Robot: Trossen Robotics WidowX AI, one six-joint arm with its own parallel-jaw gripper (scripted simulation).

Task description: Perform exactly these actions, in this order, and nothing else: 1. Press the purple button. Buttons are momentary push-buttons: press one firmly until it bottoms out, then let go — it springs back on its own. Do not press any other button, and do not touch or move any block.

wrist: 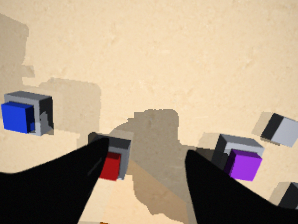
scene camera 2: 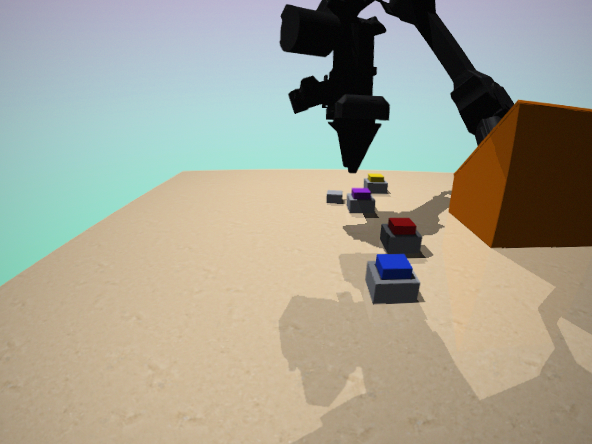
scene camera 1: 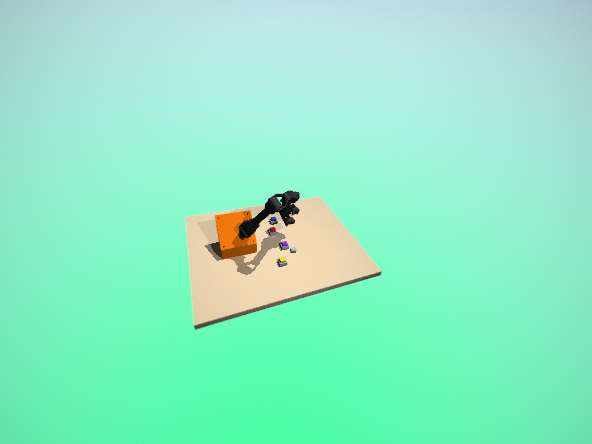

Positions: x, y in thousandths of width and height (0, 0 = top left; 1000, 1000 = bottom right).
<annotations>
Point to a purple button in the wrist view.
At 810, 739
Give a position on a blue button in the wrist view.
82, 529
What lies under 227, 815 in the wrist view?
My gripper.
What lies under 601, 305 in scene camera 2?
My gripper.
</annotations>
